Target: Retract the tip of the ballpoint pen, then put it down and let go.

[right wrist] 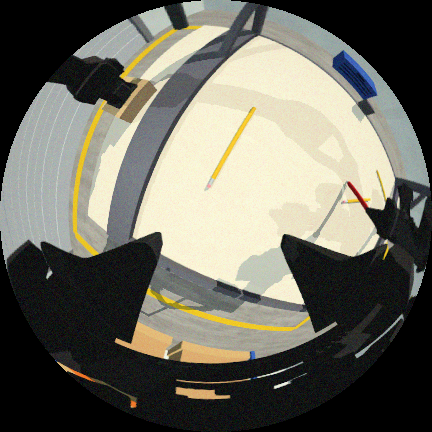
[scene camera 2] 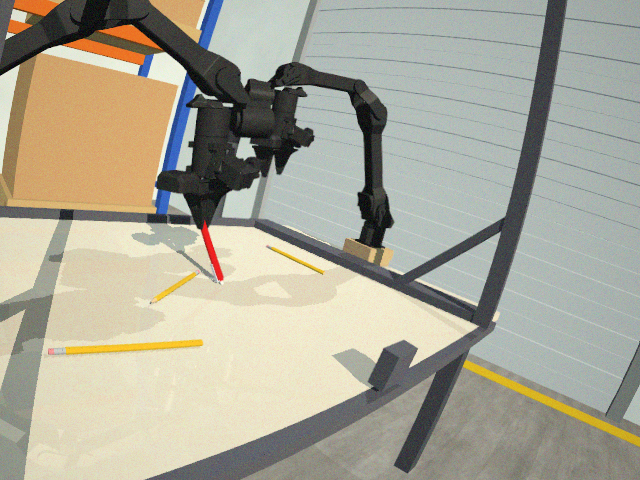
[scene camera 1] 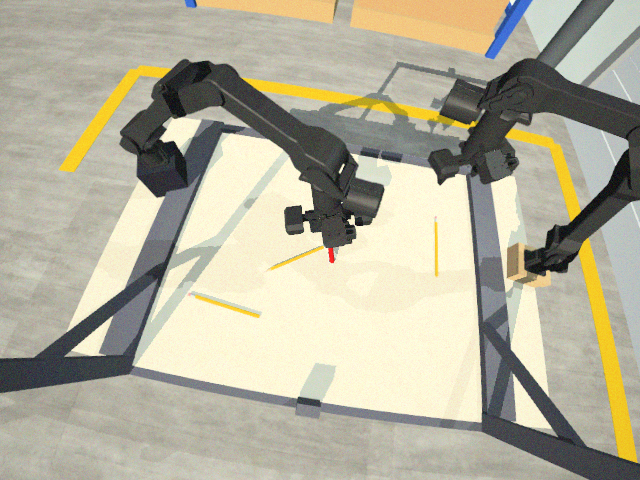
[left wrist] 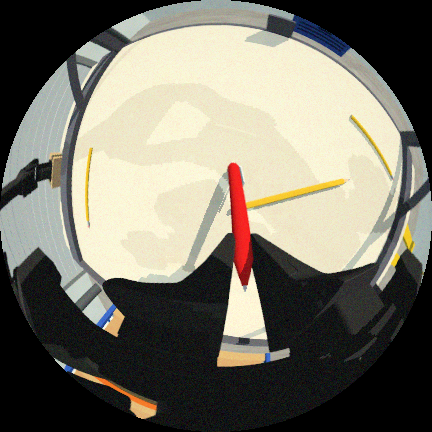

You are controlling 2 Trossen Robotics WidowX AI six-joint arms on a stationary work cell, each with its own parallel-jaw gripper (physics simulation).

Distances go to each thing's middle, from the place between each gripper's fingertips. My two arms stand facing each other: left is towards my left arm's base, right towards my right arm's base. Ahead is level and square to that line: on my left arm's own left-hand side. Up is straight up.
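With the red ballpoint pen (left wrist: 243,257), I count from my left hand: it is 10 mm to the right, 20 mm behind and 30 mm below. The grey block (scene camera 2: 394,360) is 50 mm to the right of my left hand, 390 mm behind it and 50 mm below it, and the tan block (scene camera 1: 515,254) is 80 mm ahead of my left hand, 580 mm to the right of it and 60 mm below it.
From my right hand, the red ballpoint pen is 260 mm to the left, 200 mm behind and 120 mm below. The grey block is 220 mm to the left of my right hand, 570 mm behind it and 140 mm below it, whereas the tan block is 310 mm to the right of my right hand, 100 mm behind it and 150 mm below it.
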